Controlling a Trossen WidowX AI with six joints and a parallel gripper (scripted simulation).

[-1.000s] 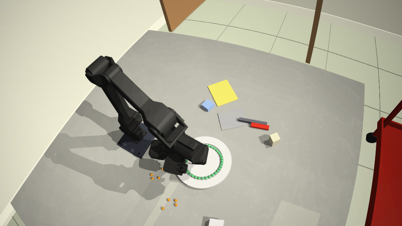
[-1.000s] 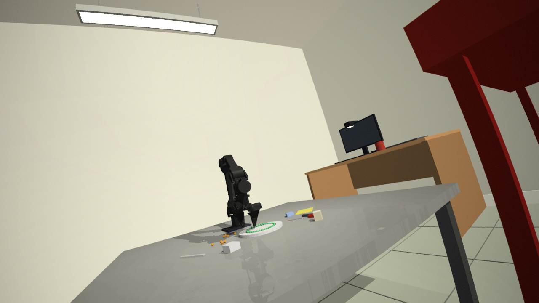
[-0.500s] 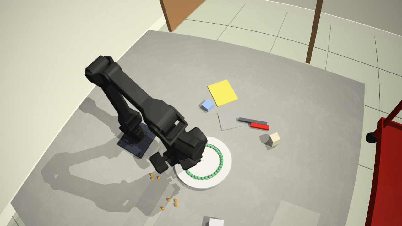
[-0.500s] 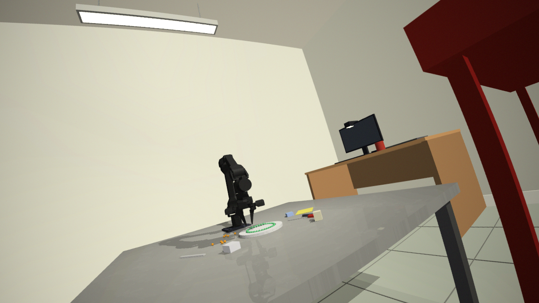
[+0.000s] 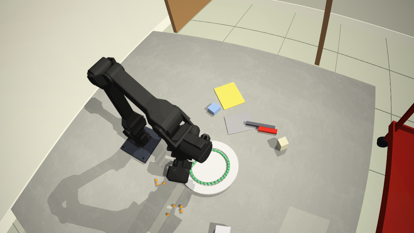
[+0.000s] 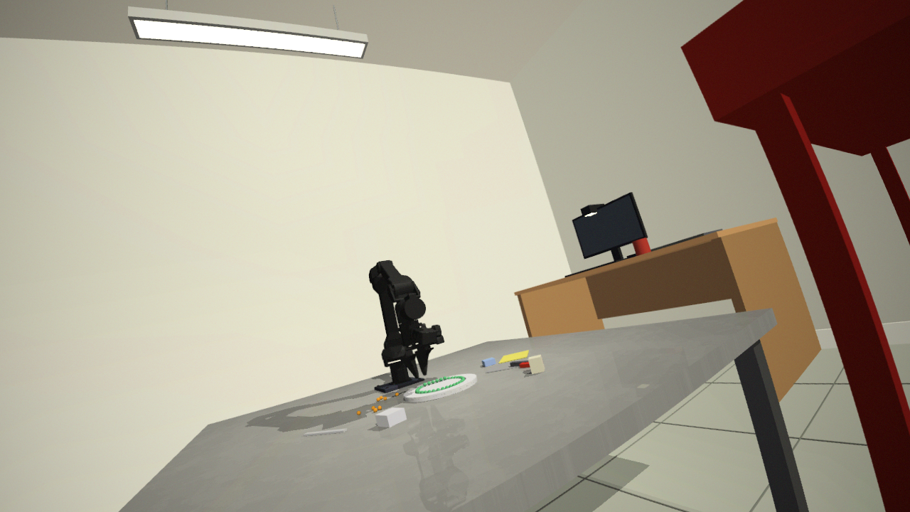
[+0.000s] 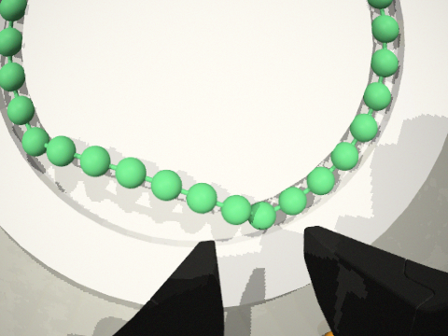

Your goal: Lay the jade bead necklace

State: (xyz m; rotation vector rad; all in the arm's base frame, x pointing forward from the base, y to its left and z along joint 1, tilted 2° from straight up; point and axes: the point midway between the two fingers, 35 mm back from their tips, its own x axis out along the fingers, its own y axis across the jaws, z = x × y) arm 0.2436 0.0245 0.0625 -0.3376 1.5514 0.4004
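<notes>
The inner disc lies 50 mm ahead of my gripper tip, 40 mm to the left of it and 30 mm below it. Round my gripper tip: blue cube (240 mm to the left, 90 mm behind, 30 mm below); then grey sheet (240 mm to the left, 40 mm below, 30 mm ahead); then bead board (50 mm ahead, 40 mm to the left, 40 mm below).
</notes>
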